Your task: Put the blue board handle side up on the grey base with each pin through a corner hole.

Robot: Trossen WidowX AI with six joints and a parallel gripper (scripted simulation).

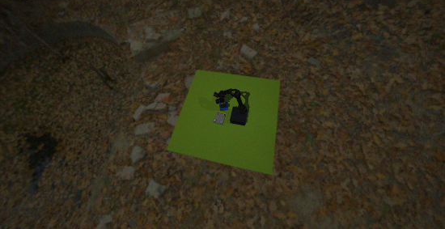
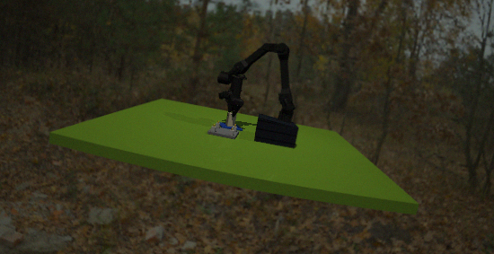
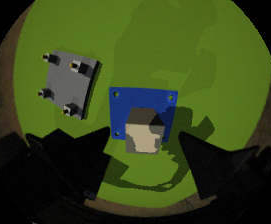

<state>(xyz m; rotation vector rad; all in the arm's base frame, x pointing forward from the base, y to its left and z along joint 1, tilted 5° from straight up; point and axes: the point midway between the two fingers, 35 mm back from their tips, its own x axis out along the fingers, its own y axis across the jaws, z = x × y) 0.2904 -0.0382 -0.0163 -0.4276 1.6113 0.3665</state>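
Right now my gripper tip is 4 cm above the flat blue board. From my gripper tip the other things lie so: grey base 19 cm to the left, 6 cm below, 3 cm behind.
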